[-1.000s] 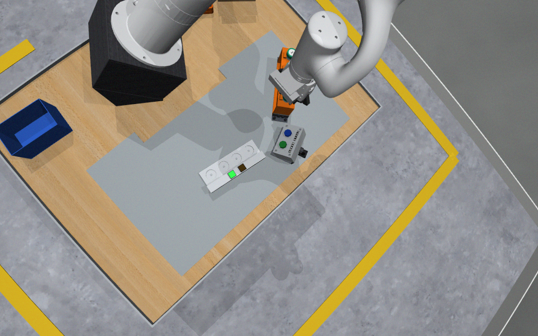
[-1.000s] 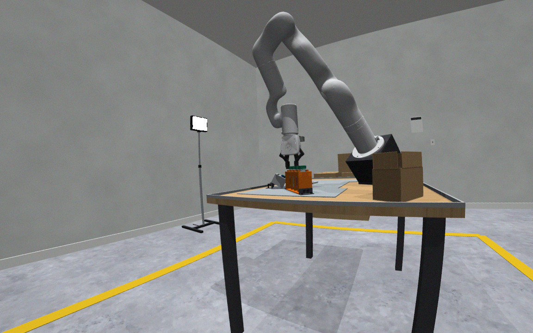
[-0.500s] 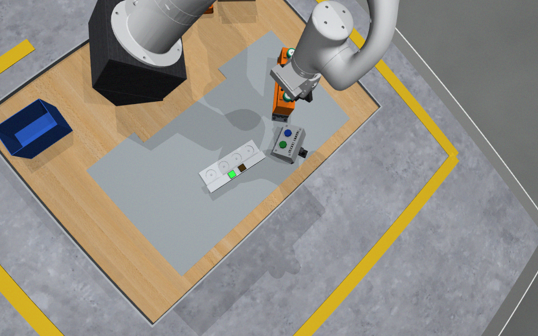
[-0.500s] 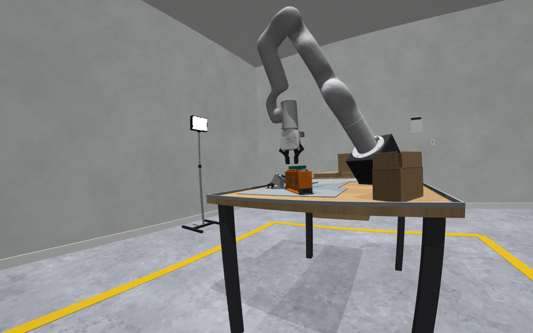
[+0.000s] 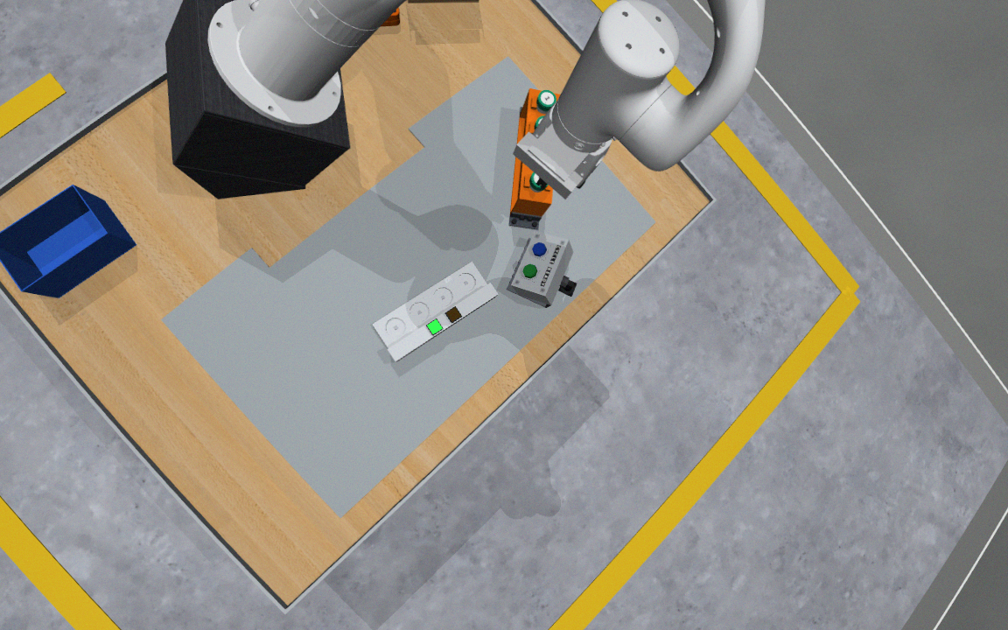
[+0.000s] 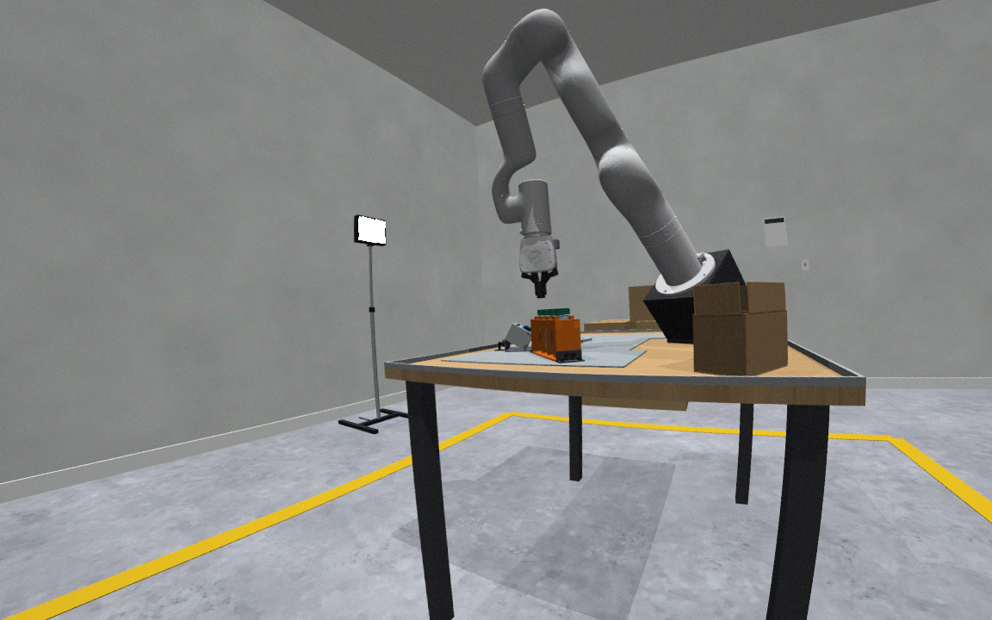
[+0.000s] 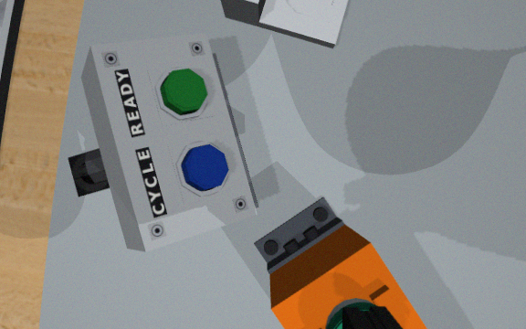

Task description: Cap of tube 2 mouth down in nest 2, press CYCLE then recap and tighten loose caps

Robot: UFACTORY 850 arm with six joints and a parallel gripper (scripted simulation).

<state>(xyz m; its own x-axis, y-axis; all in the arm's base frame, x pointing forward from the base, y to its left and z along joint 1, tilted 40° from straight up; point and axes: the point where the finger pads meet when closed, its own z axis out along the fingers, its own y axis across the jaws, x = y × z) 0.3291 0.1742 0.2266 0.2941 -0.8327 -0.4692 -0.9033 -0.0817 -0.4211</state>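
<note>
Right now the green ready key is 11 cm ahead of my hand, 8 cm to the right of it and 11 cm below it. From my hand the other things lie so: blue cycle key: 9 cm ahead, 4 cm to the right, 11 cm below; key housing: 11 cm ahead, 6 cm to the right, 12 cm below; green-rimmed cap: 10 cm behind, 8 cm to the left, 6 cm below.
</note>
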